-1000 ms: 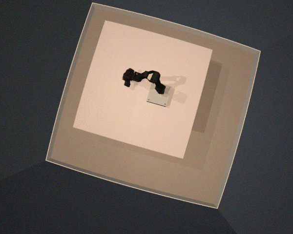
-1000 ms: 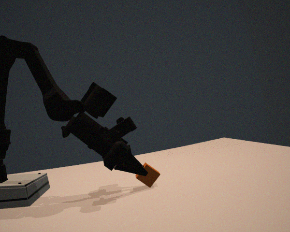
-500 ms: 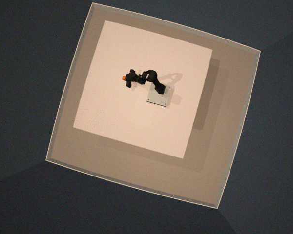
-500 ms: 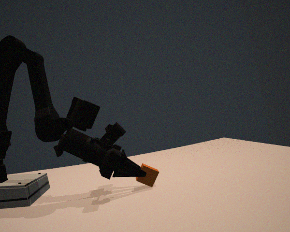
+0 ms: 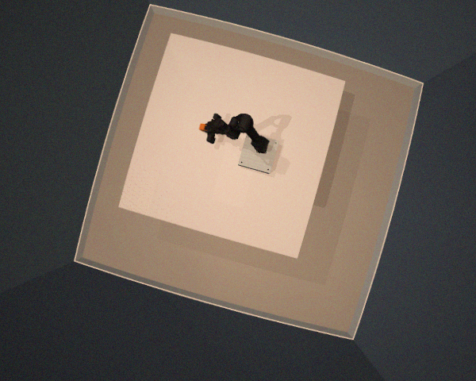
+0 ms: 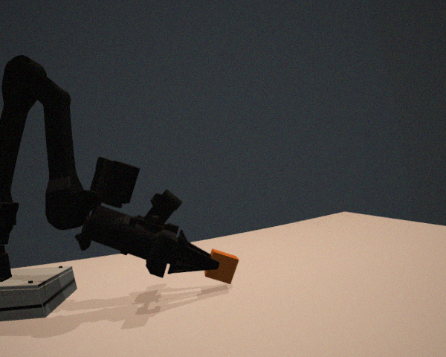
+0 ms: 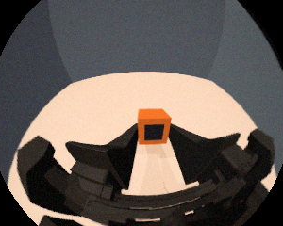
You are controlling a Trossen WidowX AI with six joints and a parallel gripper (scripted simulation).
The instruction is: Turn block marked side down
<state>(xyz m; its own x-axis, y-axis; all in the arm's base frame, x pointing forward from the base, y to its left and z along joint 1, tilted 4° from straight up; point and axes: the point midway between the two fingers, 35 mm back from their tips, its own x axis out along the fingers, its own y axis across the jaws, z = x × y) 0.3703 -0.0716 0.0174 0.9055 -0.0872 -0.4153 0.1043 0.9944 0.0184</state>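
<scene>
My gripper tip is now right at the orange block.
</scene>
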